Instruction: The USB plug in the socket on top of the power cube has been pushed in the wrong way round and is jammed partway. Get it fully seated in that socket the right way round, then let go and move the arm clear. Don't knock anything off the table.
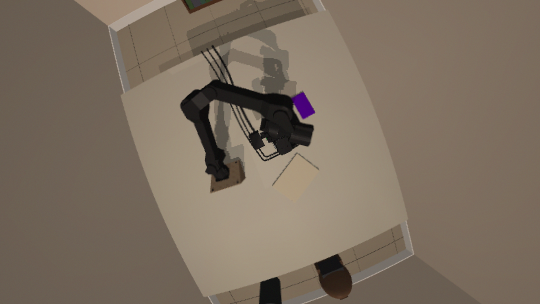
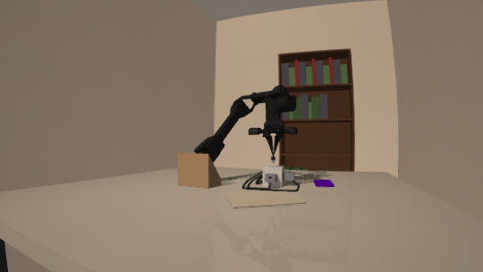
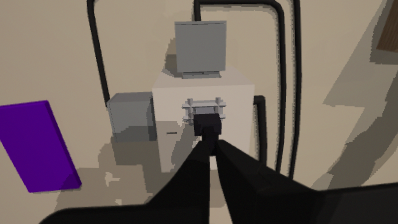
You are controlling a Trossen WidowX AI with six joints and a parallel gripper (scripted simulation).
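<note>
Right now my gripper tip is 2 cm above the black USB plug. Round my gripper tip: beige pad: 24 cm to the right, 13 cm below, 4 cm ahead; purple block: 19 cm ahead, 12 cm below, 10 cm to the left.
</note>
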